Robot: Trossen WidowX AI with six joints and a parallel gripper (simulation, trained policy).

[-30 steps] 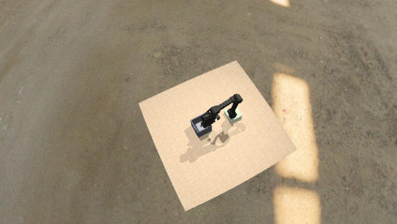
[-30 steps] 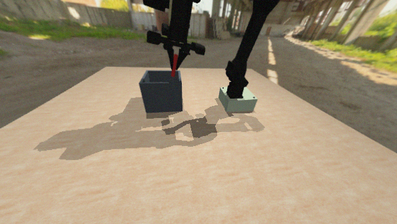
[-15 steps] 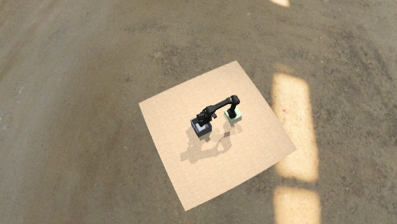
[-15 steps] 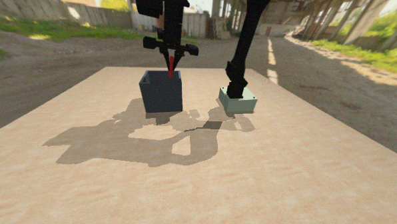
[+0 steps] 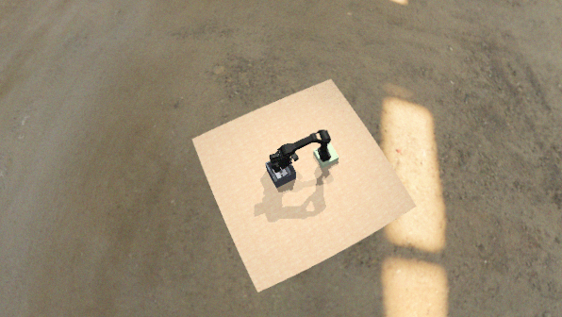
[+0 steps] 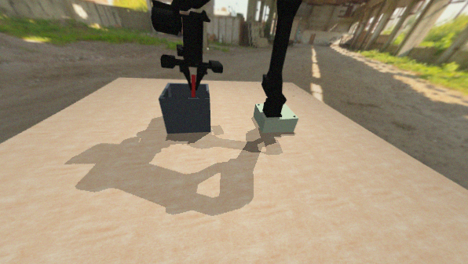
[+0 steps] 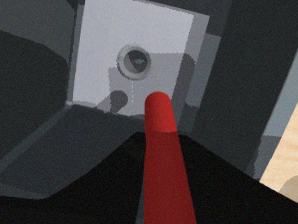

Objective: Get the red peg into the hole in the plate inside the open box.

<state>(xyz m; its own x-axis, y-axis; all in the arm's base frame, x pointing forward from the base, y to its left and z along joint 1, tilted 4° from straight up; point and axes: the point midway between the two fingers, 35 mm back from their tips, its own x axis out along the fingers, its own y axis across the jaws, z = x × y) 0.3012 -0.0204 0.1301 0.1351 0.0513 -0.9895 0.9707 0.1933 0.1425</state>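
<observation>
Right now my gripper tip is 10 mm below the red peg. Round my gripper tip: plate (100 mm below, 30 mm ahead, 20 mm to the right).
</observation>
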